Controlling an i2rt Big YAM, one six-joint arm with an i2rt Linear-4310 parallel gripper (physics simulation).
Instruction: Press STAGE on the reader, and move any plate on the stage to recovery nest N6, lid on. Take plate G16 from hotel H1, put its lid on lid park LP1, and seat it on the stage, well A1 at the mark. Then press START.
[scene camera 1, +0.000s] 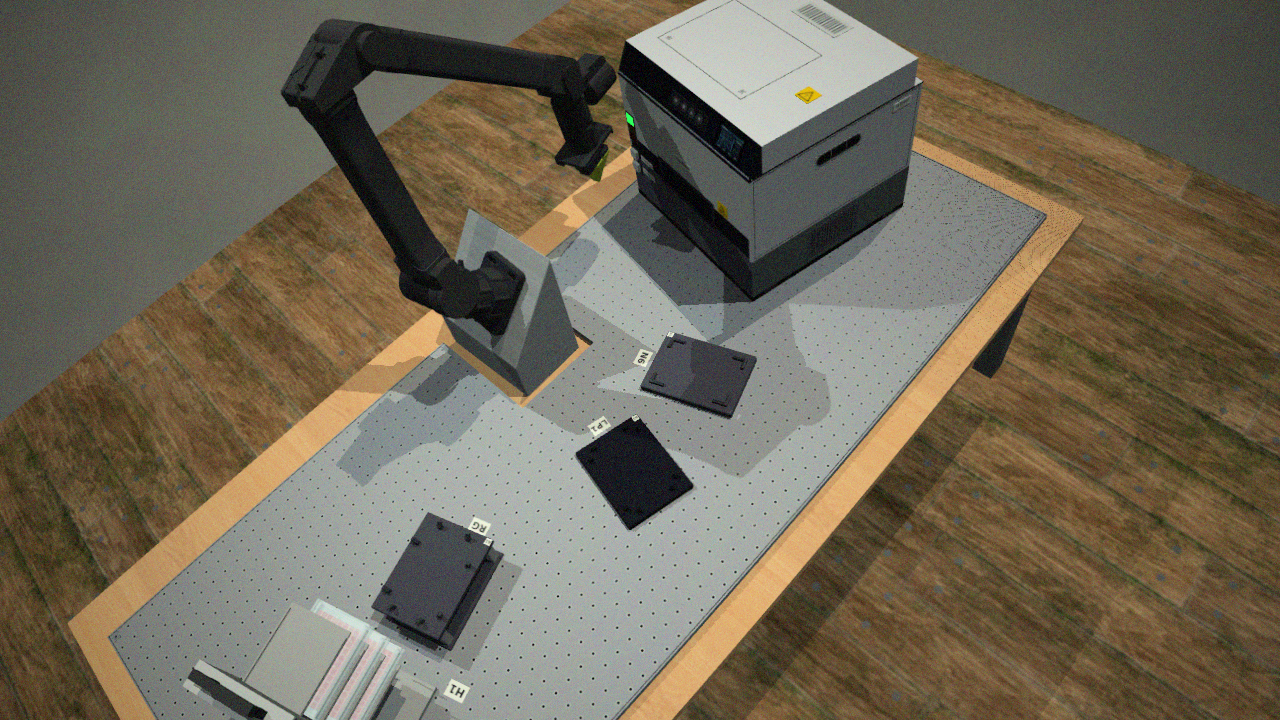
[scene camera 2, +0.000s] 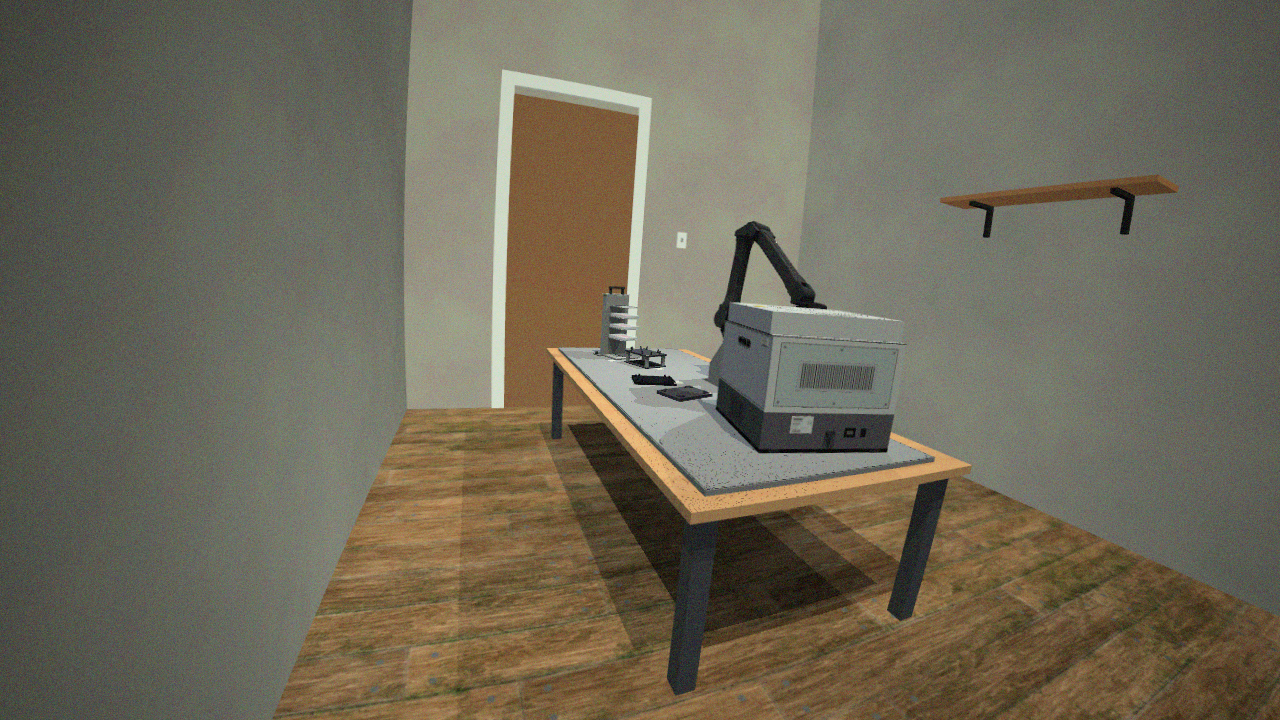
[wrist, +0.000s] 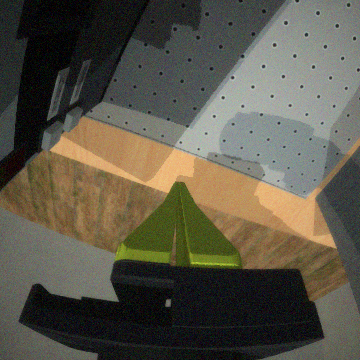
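Where they show: gripper, fingertip midpoint: (scene camera 1: 597, 180) (wrist: 178, 187); arm's base at its link origin: (scene camera 1: 498, 293).
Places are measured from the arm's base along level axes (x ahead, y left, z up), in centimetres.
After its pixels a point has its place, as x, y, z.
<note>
My gripper (scene camera 1: 598, 178) {-7.6, 29.6, -1.6} (wrist: 178, 187) {-7.6, 29.6, -1.6} is shut and empty, its green fingertips together in front of the reader (scene camera 1: 832, 116) {29.1, 50.0, 17.7} (scene camera 2: 810, 376) {22.3, 72.0, 4.8}, near its button end. In the wrist view two grey buttons (wrist: 52, 136) {-8.3, 39.9, -2.8} (wrist: 73, 119) {-8.4, 39.9, -6.1} with labels show on the reader's front, left of the fingertips and apart from them. A green light (scene camera 1: 629, 119) {-8.7, 40.5, 4.8} shows on the front. No stage shows outside the reader. Nest N6 (scene camera 1: 698, 374) {29.5, 15.5, -13.8} (scene camera 2: 684, 393) {30.3, 18.4, -13.9} and lid park LP1 (scene camera 1: 633, 472) {34.1, -4.6, -14.0} (scene camera 2: 654, 379) {33.5, -3.6, -14.1} bear no plate or lid. Hotel H1 (scene camera 1: 298, 660) {32.9, -55.4, 10.3} (scene camera 2: 614, 324) holds several plates; which is G16 cannot be read.
The RG stand (scene camera 1: 435, 577) {26.6, -37.6, -9.1} (scene camera 2: 645, 357) {28.7, -29.1, -10.1} stands between LP1 and the hotel. The arm's wedge-shaped base (scene camera 1: 546, 331) {8.2, 2.0, -5.8} is at the table's edge, between the reader and RG. The table's wooden edge (wrist: 220, 192) {-18.3, 20.5, -16.4} passes below the fingertips.
</note>
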